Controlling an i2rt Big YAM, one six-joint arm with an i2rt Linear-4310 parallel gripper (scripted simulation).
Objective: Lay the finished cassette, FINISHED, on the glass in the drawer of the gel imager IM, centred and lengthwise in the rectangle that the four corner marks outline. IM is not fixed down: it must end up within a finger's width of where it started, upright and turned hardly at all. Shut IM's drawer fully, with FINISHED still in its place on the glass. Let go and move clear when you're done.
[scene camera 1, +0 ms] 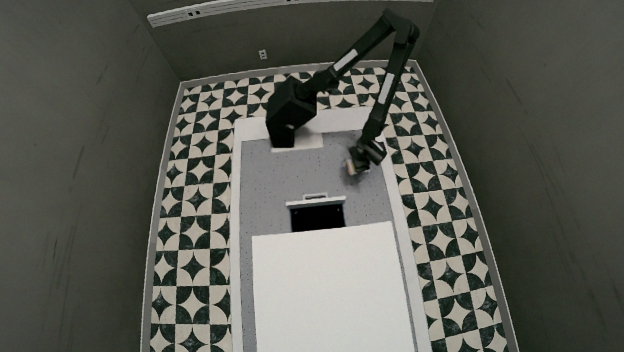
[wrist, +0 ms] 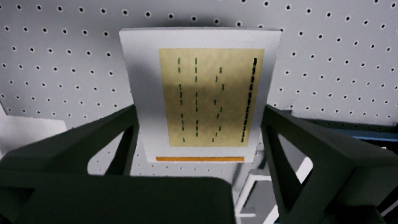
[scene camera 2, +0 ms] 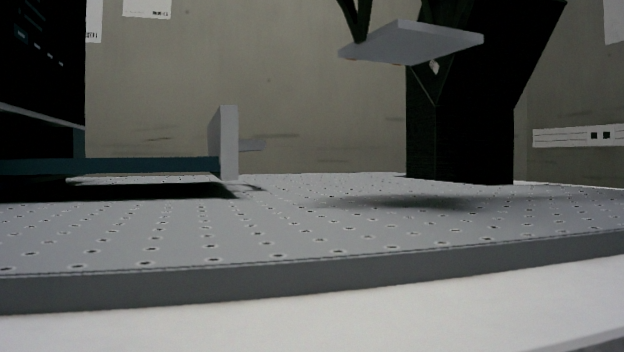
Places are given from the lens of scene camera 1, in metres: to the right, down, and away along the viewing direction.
gel imager (scene camera 1: pixel 344 282): 0.09, 0.29, 0.60
